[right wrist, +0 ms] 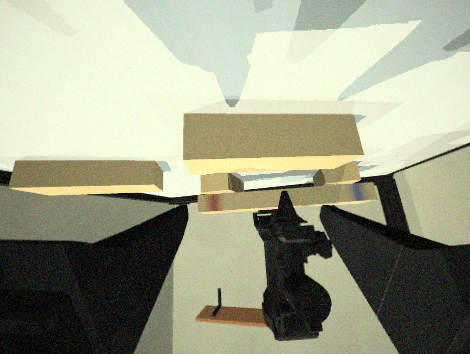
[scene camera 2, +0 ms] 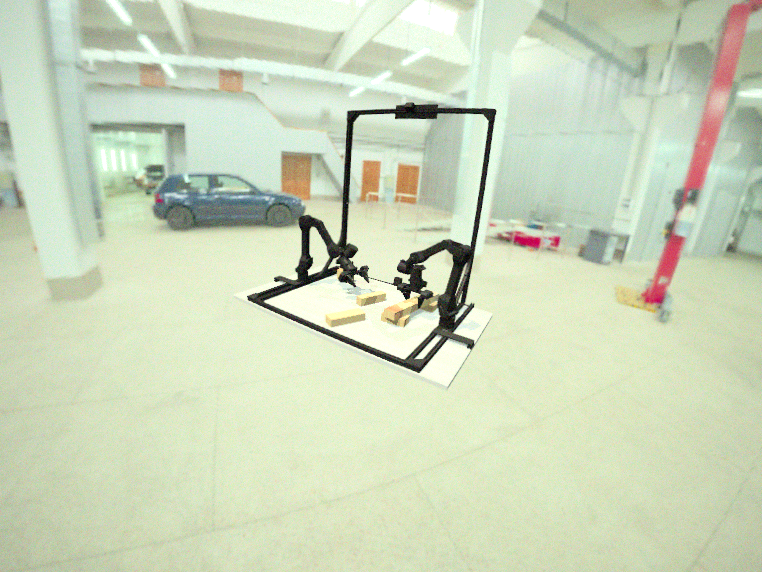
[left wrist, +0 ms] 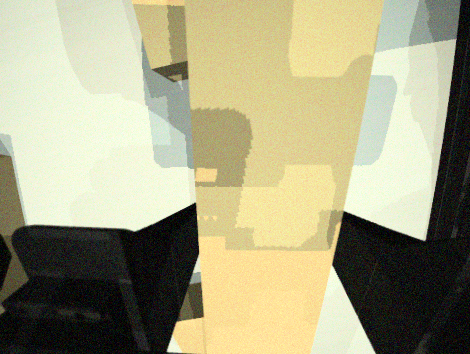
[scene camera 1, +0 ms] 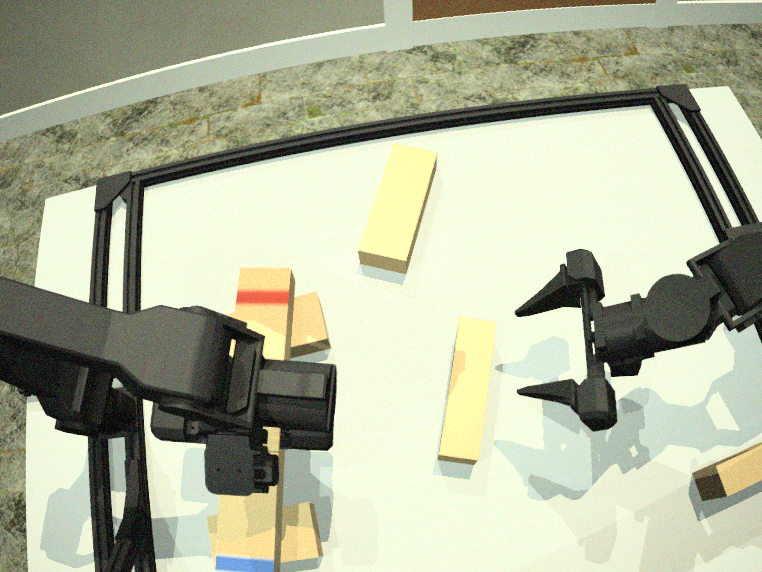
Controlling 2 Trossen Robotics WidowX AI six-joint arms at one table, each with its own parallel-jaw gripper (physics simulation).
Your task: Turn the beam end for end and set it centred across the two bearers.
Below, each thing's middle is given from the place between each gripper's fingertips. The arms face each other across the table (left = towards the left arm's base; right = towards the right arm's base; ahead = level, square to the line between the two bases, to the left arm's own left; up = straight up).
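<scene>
My right gripper is 30 cm to the right of the long beam (scene camera 1: 248,526) and 2 cm past it, and my right gripper is 3 cm above the beam.
As for my left hand, the long beam is 10 mm above it.
</scene>
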